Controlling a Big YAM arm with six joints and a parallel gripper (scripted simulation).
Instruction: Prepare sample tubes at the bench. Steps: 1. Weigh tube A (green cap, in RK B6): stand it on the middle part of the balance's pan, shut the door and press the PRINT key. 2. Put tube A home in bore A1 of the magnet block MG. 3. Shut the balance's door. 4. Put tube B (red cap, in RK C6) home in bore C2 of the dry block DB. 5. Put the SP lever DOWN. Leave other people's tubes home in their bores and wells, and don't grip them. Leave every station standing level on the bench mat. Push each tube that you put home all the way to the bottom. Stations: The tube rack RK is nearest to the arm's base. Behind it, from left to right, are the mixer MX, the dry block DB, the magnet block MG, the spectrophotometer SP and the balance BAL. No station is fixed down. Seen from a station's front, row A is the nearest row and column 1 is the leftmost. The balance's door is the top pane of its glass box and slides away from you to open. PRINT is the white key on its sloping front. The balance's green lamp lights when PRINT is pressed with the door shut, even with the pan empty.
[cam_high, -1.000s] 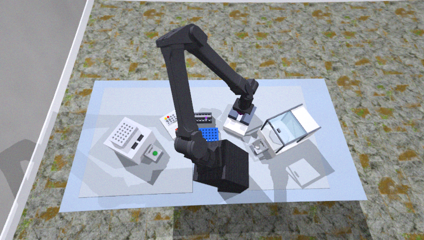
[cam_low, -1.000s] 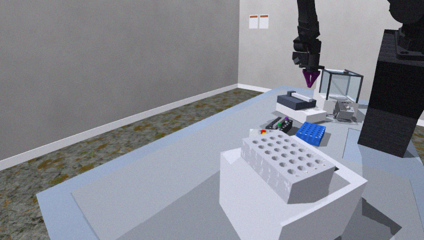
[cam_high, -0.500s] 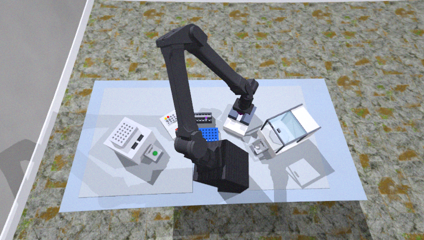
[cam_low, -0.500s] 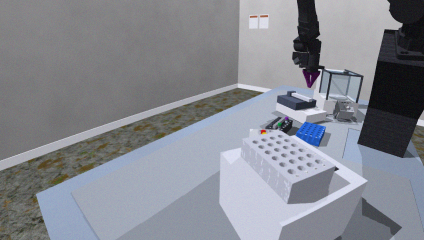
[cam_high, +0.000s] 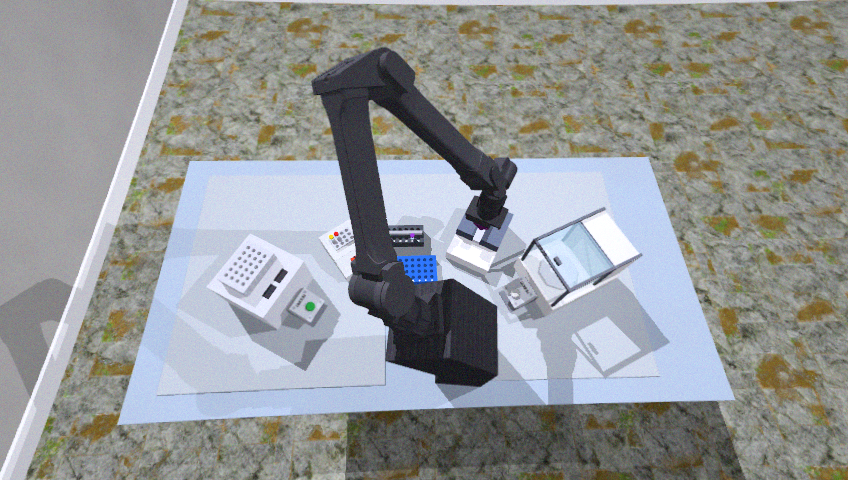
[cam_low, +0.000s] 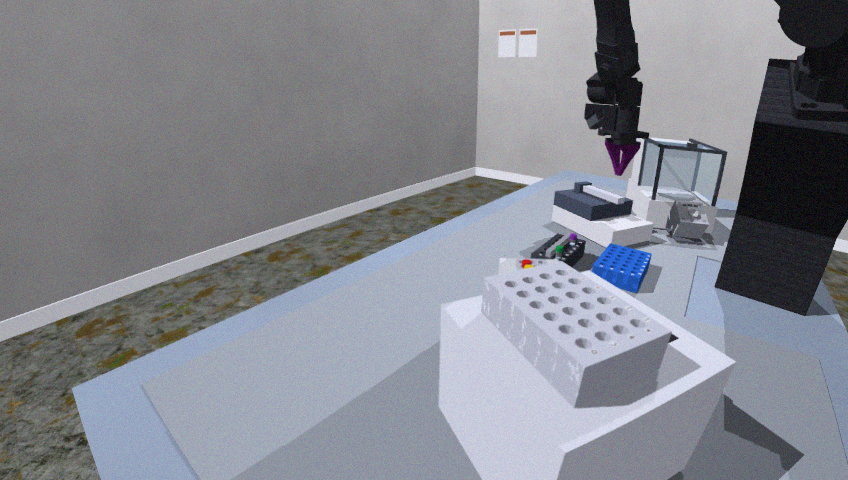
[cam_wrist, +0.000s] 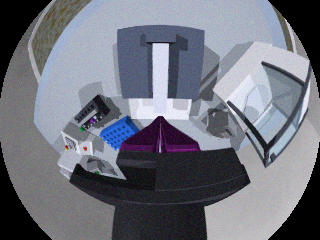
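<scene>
My hand is 3 cm short of the SP lever, 2 cm to the left of it and 6 cm above it. Also, from my hand: balance door 13 cm behind, 20 cm to the right, 6 cm above; blue rack RK 7 cm behind, 19 cm to the left, 14 cm below; white print key 17 cm behind, 9 cm to the right, 8 cm below.
</scene>
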